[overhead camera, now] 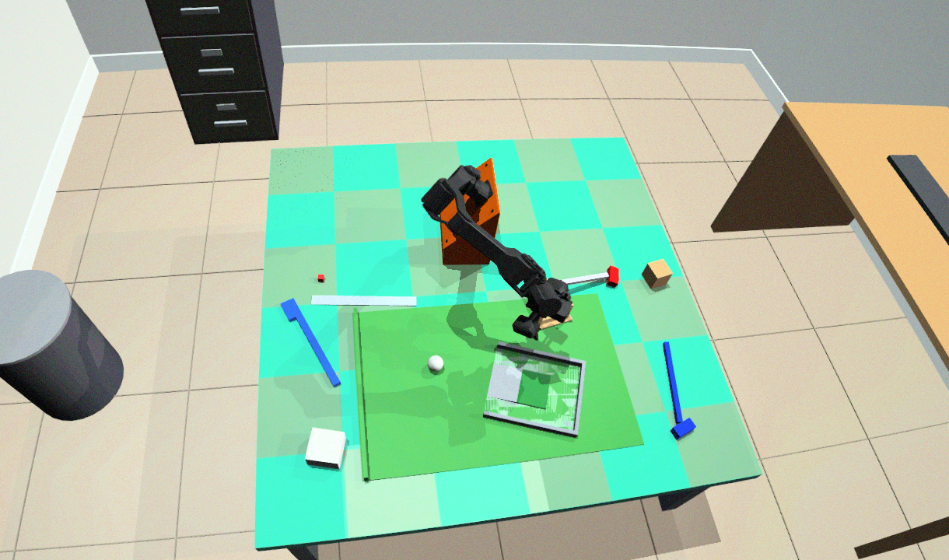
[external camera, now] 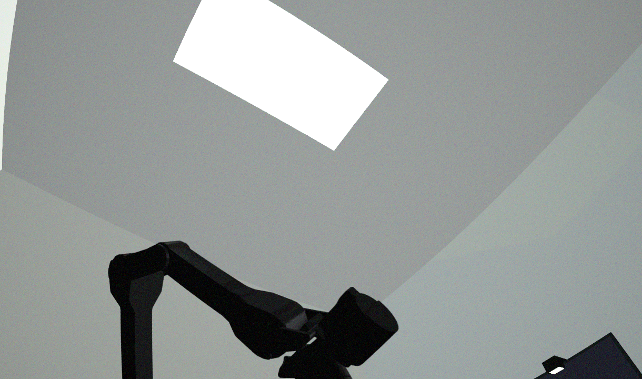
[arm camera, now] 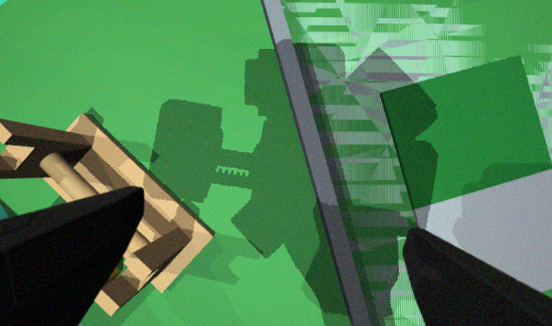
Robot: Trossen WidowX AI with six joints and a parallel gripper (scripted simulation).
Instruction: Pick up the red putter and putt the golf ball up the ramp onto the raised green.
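Now: the red putter 180 mm behind my gripper tip, 180 mm to the left of it and 80 mm below it. Also, from my gripper tip: yellow block 160 mm behind, 50 mm to the left, 90 mm below; then wooden stand 80 mm behind, 60 mm to the left, 70 mm below; then green mat 80 mm ahead, 150 mm to the right, 110 mm below.
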